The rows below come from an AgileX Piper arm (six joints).
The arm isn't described. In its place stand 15 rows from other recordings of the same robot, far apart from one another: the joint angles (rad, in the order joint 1, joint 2, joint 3, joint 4, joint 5, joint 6), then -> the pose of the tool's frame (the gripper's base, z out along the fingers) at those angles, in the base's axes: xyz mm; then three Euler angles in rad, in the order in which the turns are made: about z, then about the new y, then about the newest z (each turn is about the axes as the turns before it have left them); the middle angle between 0 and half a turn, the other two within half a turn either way.
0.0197 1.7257 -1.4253 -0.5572 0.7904 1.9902 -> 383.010, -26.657, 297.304, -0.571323, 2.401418, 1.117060
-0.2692 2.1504 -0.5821 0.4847 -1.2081 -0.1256 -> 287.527, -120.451, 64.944, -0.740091, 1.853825, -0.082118
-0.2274 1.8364 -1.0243 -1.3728 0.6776 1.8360 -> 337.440, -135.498, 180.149, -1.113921, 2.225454, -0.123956
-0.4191 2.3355 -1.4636 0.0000 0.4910 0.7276 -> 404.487, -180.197, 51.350, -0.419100, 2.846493, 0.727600
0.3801 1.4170 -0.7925 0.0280 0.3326 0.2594 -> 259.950, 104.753, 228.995, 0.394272, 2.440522, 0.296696
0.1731 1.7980 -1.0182 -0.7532 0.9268 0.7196 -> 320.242, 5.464, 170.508, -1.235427, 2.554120, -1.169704
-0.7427 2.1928 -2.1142 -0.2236 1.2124 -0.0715 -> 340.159, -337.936, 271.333, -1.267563, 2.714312, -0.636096
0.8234 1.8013 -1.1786 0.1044 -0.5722 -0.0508 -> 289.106, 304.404, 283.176, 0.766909, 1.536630, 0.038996
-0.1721 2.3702 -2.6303 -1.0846 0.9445 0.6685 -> 500.725, -153.198, 383.965, -0.983495, 1.727916, -0.331919
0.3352 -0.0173 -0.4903 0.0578 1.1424 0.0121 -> -11.058, 1.212, 268.177, 0.396731, 2.116920, 0.068120
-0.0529 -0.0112 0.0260 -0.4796 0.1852 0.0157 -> 55.484, -10.681, 190.160, -0.138333, 1.662763, -0.464739
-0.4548 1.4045 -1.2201 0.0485 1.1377 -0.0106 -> 247.046, -116.345, 319.627, -0.322124, 2.802485, 0.134969
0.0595 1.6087 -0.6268 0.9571 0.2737 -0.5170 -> 265.453, 35.957, 144.699, 0.490112, 2.583734, 0.793741
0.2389 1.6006 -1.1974 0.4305 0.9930 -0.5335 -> 301.339, 106.133, 265.809, 1.129904, 2.675384, 0.547537
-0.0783 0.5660 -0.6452 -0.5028 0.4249 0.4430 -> 111.438, -26.876, 351.566, -0.282690, 1.777580, -0.064014
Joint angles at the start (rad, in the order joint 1, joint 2, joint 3, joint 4, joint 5, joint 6):
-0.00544, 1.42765, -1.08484, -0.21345, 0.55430, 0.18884
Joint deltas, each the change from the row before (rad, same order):
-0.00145, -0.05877, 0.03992, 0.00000, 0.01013, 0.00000
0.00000, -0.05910, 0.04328, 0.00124, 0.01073, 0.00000
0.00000, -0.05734, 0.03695, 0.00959, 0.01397, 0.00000
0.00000, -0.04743, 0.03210, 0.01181, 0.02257, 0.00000
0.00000, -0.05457, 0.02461, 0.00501, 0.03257, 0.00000
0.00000, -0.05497, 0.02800, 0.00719, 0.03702, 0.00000
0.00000, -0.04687, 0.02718, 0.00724, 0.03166, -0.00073
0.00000, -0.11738, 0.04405, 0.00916, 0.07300, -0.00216
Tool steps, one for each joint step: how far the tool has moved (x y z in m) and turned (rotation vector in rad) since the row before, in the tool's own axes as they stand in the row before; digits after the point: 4 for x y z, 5 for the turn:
0.0078, -0.0022, -0.0139, 0.00278, -0.00867, 0.00315
0.0094, -0.0017, -0.0130, 0.00122, -0.00505, 0.00285
0.0086, -0.0013, -0.0127, -0.00286, -0.00555, 0.01032
0.0090, -0.0010, -0.0098, -0.00271, 0.00819, 0.01144
0.0079, -0.0018, -0.0126, 0.00216, 0.00278, 0.00735
0.0098, -0.0018, -0.0116, 0.00141, 0.01042, 0.00867
0.0098, -0.0014, -0.0087, 0.00032, 0.01243, 0.00702
0.0192, -0.0040, -0.0237, 0.00276, 0.00018, 0.01283

